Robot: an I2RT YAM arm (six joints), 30 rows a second.
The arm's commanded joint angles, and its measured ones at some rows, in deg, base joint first. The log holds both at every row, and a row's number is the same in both.
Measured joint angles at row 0:
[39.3, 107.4, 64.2, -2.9, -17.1, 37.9]
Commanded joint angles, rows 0 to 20:
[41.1, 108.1, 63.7, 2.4, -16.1, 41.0]
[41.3, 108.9, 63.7, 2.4, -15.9, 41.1]
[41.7, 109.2, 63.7, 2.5, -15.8, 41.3]
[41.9, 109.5, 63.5, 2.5, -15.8, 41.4]
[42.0, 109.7, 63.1, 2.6, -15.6, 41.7]
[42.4, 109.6, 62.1, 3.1, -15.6, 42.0]
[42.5, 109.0, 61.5, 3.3, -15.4, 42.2]
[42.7, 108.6, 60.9, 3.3, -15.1, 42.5]
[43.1, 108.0, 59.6, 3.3, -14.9, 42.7]
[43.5, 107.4, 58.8, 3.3, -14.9, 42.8]
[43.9, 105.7, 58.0, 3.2, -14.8, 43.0]
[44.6, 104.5, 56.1, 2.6, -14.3, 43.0]
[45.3, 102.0, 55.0, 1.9, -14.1, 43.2]
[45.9, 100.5, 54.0, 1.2, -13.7, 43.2]
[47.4, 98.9, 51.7, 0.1, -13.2, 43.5]
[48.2, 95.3, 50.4, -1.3, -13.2, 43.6]
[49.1, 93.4, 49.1, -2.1, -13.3, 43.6]
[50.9, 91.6, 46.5, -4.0, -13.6, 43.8]
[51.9, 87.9, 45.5, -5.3, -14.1, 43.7]
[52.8, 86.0, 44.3, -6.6, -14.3, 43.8]
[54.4, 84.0, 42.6, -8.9, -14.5, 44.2]
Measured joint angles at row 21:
[51.7, 89.7, 45.6, -3.0, -13.7, 43.6]
